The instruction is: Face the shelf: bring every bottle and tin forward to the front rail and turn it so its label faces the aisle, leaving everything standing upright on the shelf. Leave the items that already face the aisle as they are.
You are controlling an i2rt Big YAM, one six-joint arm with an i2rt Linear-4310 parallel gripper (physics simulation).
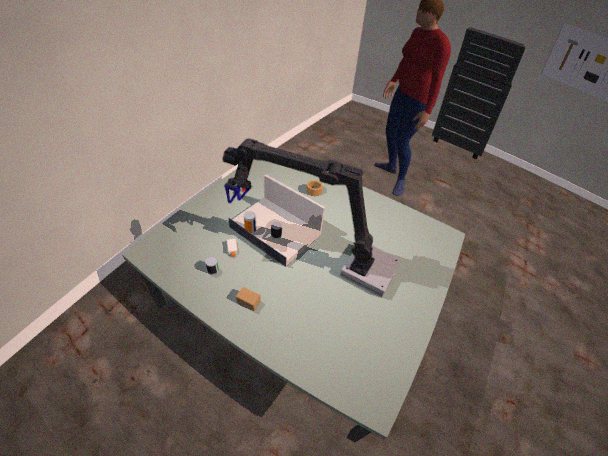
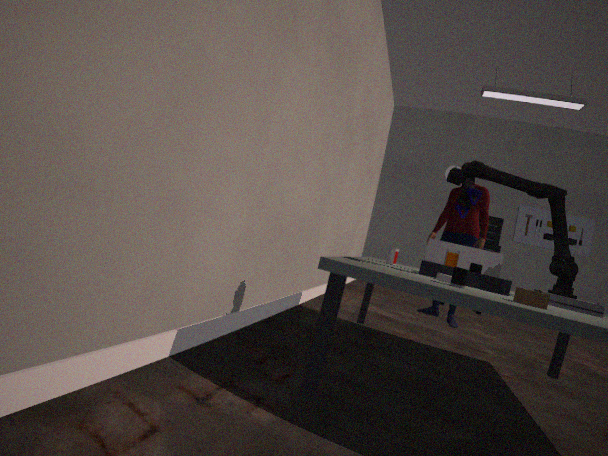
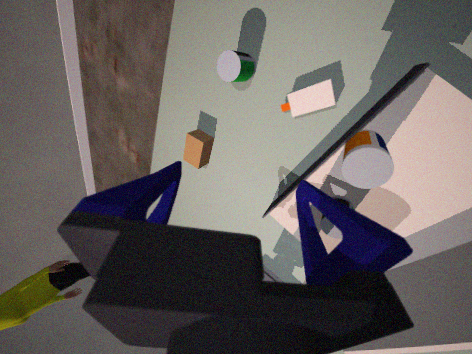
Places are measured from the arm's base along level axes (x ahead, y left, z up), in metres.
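Pixels of known places: gripper, fingertip midpoint: (image 1: 234,201) (image 2: 467,211) (image 3: 241,177); arm's base at its link origin: (image 1: 361,264) (image 2: 561,295).
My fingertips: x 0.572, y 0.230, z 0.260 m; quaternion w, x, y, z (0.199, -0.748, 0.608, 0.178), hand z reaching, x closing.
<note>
For each thing: its middle in the pictures, then the offset to it from my fingertips.
- dark front rail at the middle of its body: (image 3: 321,159) (image 2: 463,278) (image 1: 255,241) dx -0.058, dy -0.068, dz -0.285 m
- white-topped bottle at the middle of its body: (image 3: 364,155) (image 2: 451,261) (image 1: 250,222) dx +0.009, dy -0.108, dz -0.221 m
- short black tin at the middle of its body: (image 3: 337,216) (image 1: 276,230) (image 2: 475,271) dx -0.121, dy -0.160, dz -0.241 m
- white box with an orange end, body centre: (image 3: 306,100) (image 2: 449,279) (image 1: 232,248) dx +0.019, dy +0.026, dz -0.299 m
- green tin at the middle of its body: (image 3: 237,67) (image 1: 212,266) dx +0.010, dy +0.184, dz -0.278 m
- brown block at the middle of its body: (image 3: 198,149) (image 2: 531,298) (image 1: 248,298) dx -0.237, dy +0.219, dz -0.288 m
- orange ring at the middle of its body: (image 1: 314,188) dx -0.069, dy -0.632, dz -0.288 m
- red-and-white cylinder at the middle of its body: (image 2: 392,256) dx +0.290, dy -0.383, dz -0.265 m
The shelf (image 1: 292,202) (image 3: 440,115) is a pale tray with a tall back panel and a dark front rail (image 1: 257,242) (image 2: 490,284) (image 3: 346,139). A white-topped bottle (image 1: 249,222) (image 2: 451,259) (image 3: 368,162) stands upright close behind the rail, its orange side towards the rail and a dark blue patch beside it. A short black tin (image 1: 276,230) (image 2: 475,269) stands upright on the shelf, farther back from the rail; its label cannot be made out. My gripper (image 1: 236,200) (image 2: 468,211) (image 3: 241,177) is open and empty, high above the table beyond the shelf's left end.
In front of the shelf are a white box with an orange end (image 1: 232,247) (image 3: 312,98), a white-topped black and green tin (image 1: 212,266) (image 3: 239,66) and a brown block (image 1: 248,298) (image 3: 198,148). An orange ring (image 1: 314,193) lies behind; a red-and-white cylinder (image 2: 395,257) stands at the far left.
</note>
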